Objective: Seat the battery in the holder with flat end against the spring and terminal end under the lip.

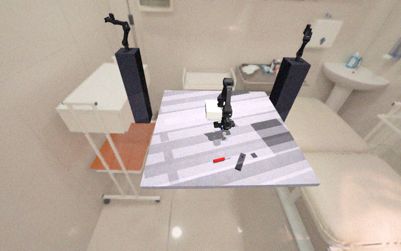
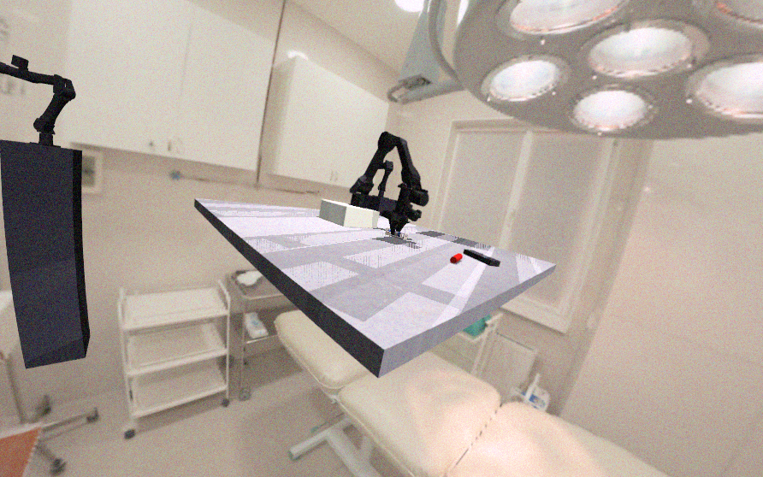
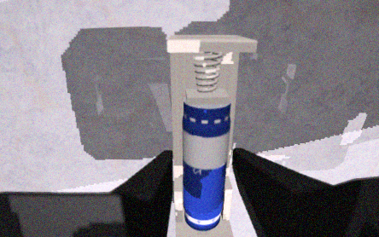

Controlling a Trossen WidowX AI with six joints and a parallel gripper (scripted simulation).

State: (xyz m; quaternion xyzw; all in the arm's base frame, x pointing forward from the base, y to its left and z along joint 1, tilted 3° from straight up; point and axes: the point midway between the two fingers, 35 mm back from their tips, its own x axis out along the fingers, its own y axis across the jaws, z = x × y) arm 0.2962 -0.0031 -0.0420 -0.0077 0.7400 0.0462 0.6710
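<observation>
Now: the white battery 1 cm above my gripper tip. From my gripper tip the other things lie so: dark square piece: 30 cm ahead, 22 cm to the left, 1 cm below; black bar: 36 cm ahead, 9 cm to the left, 1 cm above; red screwdriver: 34 cm ahead, 4 cm to the right.
</observation>
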